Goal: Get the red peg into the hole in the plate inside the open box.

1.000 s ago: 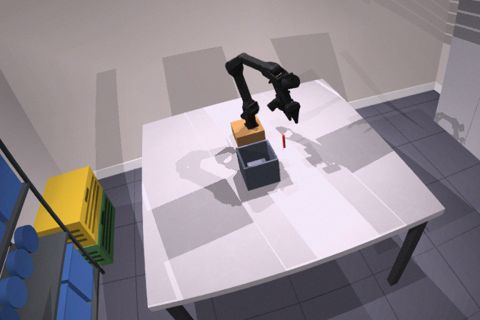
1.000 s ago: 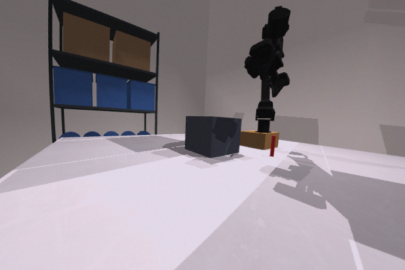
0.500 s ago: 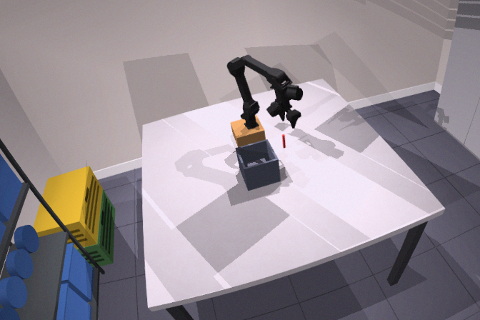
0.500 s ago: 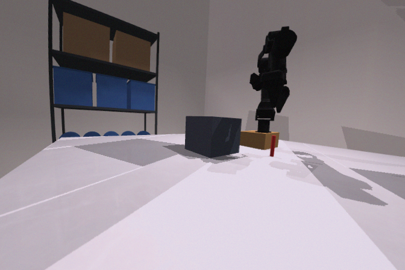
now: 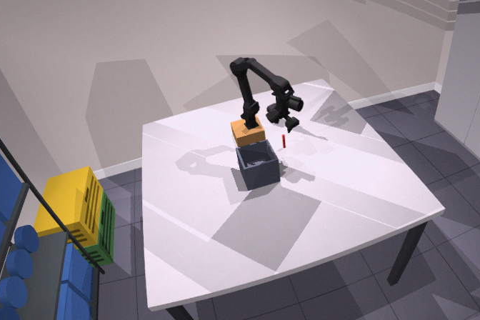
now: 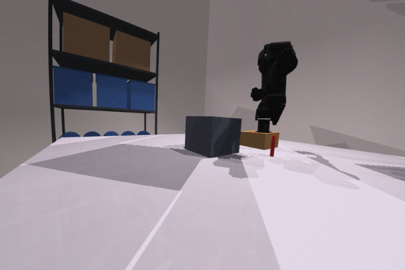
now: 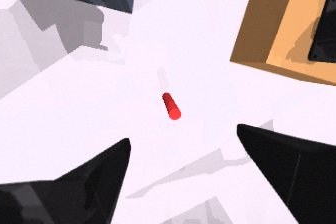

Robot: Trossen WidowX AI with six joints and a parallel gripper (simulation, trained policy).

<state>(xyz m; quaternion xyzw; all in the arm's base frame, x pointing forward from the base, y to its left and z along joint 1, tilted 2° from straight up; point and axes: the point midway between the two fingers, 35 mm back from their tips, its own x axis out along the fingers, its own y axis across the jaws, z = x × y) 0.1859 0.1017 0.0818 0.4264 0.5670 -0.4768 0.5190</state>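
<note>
The red peg lies 8 cm below my gripper tip. From my gripper tip the other things lie so: pale plate 12 cm ahead, 20 cm to the right, 8 cm below.
</note>
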